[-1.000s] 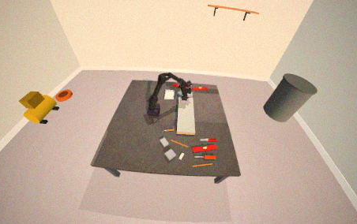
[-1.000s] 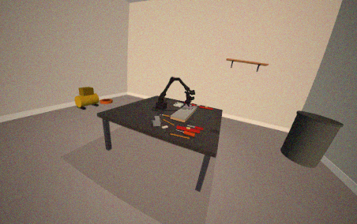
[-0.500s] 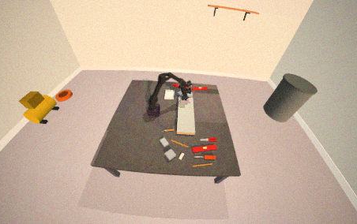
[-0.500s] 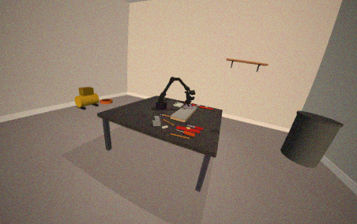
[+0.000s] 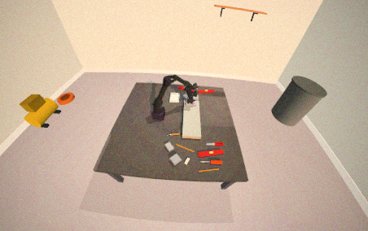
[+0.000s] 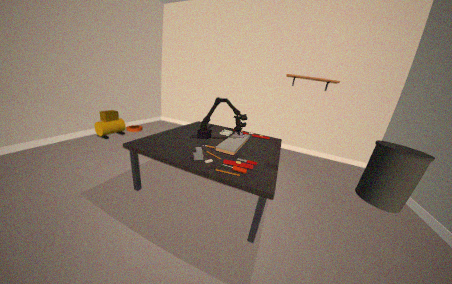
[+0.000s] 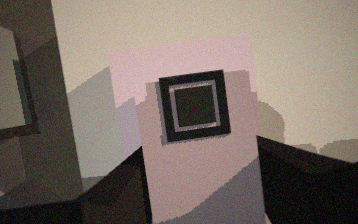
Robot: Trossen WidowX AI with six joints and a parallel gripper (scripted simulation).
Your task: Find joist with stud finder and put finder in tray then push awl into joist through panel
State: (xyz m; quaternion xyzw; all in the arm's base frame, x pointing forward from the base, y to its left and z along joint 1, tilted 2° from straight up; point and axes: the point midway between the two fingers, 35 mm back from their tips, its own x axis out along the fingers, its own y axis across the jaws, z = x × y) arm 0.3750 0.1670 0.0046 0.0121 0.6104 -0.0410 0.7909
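My gripper tip is 20 mm below the stud finder and 10 mm short of it. From my gripper tip the other things lie so: white tray (200 mm behind, 150 mm to the left, 50 mm below); awl (410 mm to the right, 220 mm behind, 60 mm below).
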